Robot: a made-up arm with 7 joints.
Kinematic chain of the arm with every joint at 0, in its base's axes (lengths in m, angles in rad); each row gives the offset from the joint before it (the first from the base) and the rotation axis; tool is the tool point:
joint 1: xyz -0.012 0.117 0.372 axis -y
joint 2: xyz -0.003 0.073 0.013 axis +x
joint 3: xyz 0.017 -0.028 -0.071 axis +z
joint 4: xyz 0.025 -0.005 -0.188 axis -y
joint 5: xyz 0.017 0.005 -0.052 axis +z
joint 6: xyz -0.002 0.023 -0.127 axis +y
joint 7: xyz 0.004 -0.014 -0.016 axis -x
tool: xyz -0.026 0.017 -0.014
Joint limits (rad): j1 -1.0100..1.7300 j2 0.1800..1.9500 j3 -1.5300..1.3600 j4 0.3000..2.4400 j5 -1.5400..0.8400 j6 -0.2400..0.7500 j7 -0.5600..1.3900
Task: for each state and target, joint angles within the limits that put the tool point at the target. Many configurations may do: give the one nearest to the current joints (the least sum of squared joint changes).
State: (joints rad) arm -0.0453 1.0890 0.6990 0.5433 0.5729 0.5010 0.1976
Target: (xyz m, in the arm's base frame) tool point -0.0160 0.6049 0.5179
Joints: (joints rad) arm 0.4465 1.6168 1.1771 0.7452 0.4097 0.5613 0.0974
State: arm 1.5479 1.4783 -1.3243 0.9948 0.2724 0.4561 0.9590
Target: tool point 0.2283 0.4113 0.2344
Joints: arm 1.0021 1.4306 -1.5300 1.6748 0.3865 0.5035 1.0431
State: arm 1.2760 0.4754 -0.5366 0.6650 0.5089 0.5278 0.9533
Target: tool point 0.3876 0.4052 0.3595
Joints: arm 1.2687 0.7006 -0.5029 0.5462 0.4897 0.4740 0.9377
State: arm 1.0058 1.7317 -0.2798 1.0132 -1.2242 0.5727 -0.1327
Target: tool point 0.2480 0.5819 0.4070
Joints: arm 1.1844 1.1722 -0.5496 0.3113 -1.2736 -0.1154 0.2905
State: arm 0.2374 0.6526 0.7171 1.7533 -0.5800 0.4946 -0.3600
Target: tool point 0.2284 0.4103 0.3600
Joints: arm 0.5436 0.6244 0.3866 1.6013 -0.5376 0.4139 -0.2976
